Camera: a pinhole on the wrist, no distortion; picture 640 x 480 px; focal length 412.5 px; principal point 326.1 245.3 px. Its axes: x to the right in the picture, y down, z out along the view. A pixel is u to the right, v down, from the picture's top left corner.
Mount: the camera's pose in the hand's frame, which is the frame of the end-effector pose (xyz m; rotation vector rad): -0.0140 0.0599 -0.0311 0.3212 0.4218 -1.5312
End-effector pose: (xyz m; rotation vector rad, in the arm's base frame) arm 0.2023 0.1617 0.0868 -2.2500 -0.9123 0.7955
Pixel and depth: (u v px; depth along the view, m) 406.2 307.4 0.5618
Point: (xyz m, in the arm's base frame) -0.1426 0.5322 -0.0140
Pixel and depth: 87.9 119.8 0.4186
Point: -0.1522 0.1589 -0.2354
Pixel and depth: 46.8 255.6 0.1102
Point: 0.1604 0.1419 -0.0306
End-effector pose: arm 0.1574 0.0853 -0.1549 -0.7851 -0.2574 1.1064
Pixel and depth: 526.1 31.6 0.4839
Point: 0.1447 -0.0676 0.3612
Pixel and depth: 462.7 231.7 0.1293
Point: 0.1432 0.0963 -0.0820
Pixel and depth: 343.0 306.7 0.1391
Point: 0.1212 0.1357 -0.0894
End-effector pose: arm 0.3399 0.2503 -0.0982 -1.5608 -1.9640 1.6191
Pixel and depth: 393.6 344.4 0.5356
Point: -0.1453 0.1478 -0.1211
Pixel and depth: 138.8 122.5 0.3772
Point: 0.1486 -0.0759 -0.2384
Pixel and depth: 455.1 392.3 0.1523
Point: 0.2349 0.2451 -0.1128
